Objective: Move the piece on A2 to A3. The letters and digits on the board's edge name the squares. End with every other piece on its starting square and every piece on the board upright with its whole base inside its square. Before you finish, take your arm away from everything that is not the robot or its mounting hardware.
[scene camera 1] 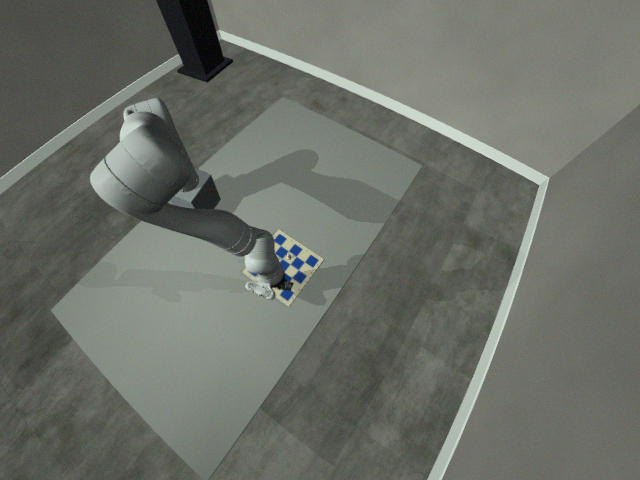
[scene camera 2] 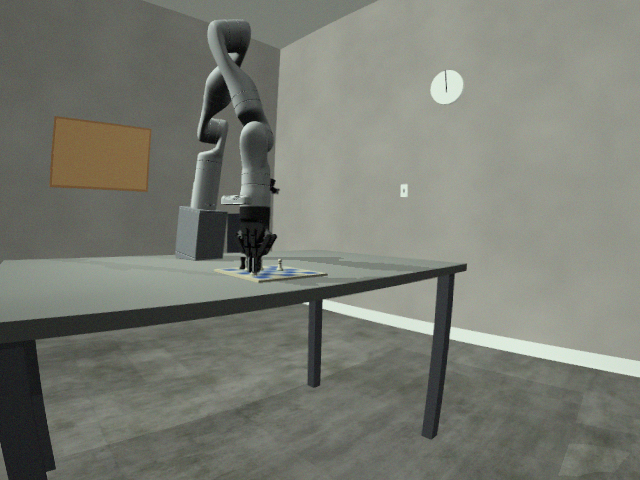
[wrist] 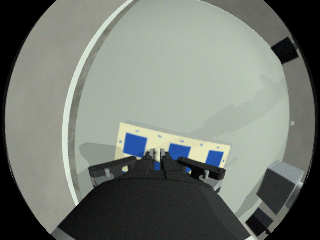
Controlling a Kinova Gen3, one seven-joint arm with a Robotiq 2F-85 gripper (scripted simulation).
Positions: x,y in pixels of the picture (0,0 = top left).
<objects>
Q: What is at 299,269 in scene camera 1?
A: A chessboard.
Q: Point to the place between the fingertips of my gripper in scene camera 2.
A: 253,272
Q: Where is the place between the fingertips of my gripper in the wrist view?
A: At 157,154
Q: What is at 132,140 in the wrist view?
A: A chessboard.
</objects>
